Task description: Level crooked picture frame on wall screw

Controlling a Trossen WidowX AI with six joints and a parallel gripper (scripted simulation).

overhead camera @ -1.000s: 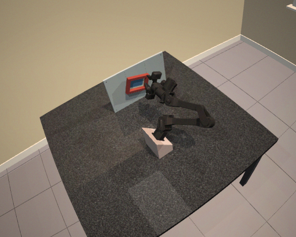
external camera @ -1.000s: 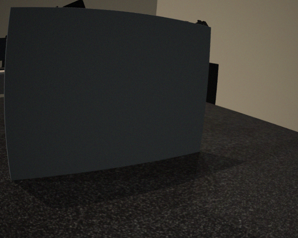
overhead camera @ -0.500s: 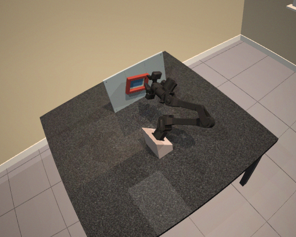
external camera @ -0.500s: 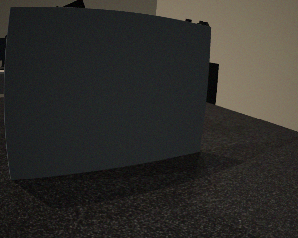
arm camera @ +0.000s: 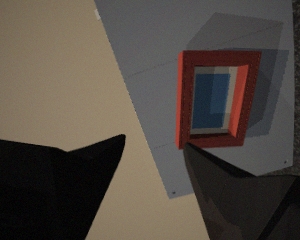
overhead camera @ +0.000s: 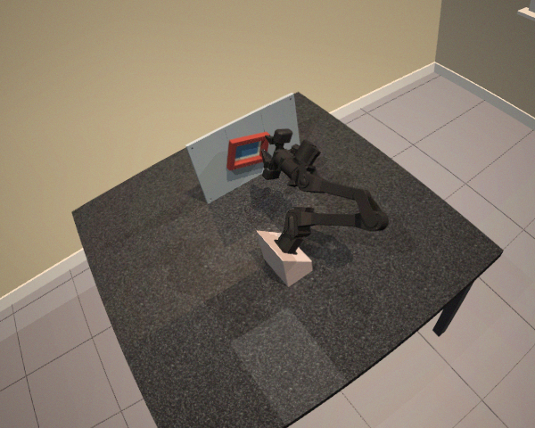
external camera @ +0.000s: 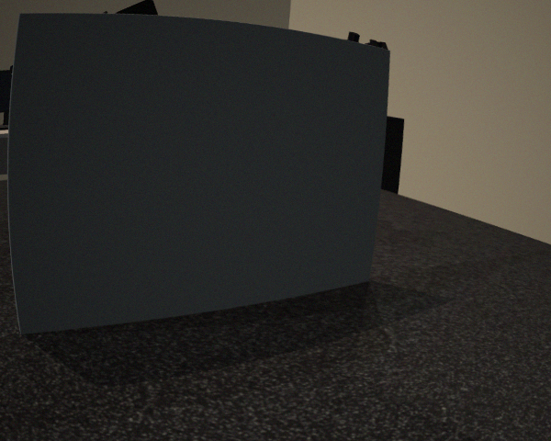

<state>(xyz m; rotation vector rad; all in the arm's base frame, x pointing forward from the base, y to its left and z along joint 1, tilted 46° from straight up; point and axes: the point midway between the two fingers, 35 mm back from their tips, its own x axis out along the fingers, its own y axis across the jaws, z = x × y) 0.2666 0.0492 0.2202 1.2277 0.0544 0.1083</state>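
The picture frame is 13 cm ahead of my gripper tip, 11 cm below it and 3 cm to the left of it. The rest, counted from my gripper tip: grey wall panel (14 cm ahead, 12 cm below, 1 cm to the left).
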